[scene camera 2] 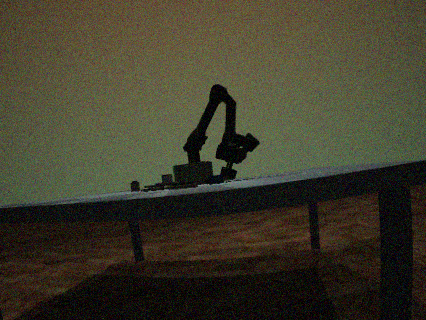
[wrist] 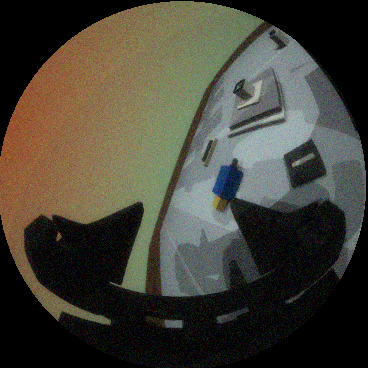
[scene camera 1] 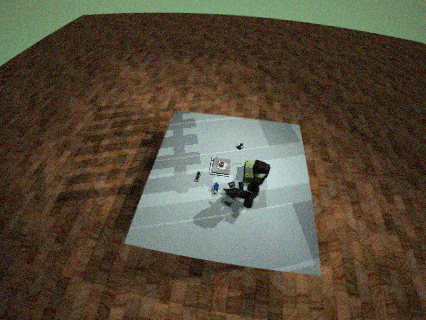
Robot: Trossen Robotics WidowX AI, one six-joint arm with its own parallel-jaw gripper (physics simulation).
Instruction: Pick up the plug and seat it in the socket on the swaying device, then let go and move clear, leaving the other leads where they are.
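Note:
The blue plug point(scene camera 1: 216, 186) point(wrist: 228, 183) with a yellow end point(wrist: 219, 203) lies on the table. My gripper point(scene camera 1: 227, 196) point(wrist: 187, 204) is open and empty, low over the table; in the wrist view the plug lies just past the tip of the right finger, not between the fingers. In the second scene view the gripper point(scene camera 2: 228, 172) is dark and its fingers are hard to tell apart. The swaying device is a grey plate point(wrist: 250, 116) on a pale base, beyond the plug. Its upright square socket point(scene camera 1: 221, 164) point(scene camera 2: 166, 178) point(wrist: 243, 90) stands on a cream patch.
A dark block with a pale bar point(scene camera 1: 231, 185) point(wrist: 305, 162) lies right of the plug in the wrist view. A small dark and tan piece point(scene camera 1: 198, 176) point(wrist: 209, 152) lies left. A dark upright piece point(scene camera 1: 240, 146) point(scene camera 2: 135, 186) point(wrist: 277, 40) stands beyond the device. A greenish box point(scene camera 1: 249, 171) point(scene camera 2: 193, 172) is at the arm's base.

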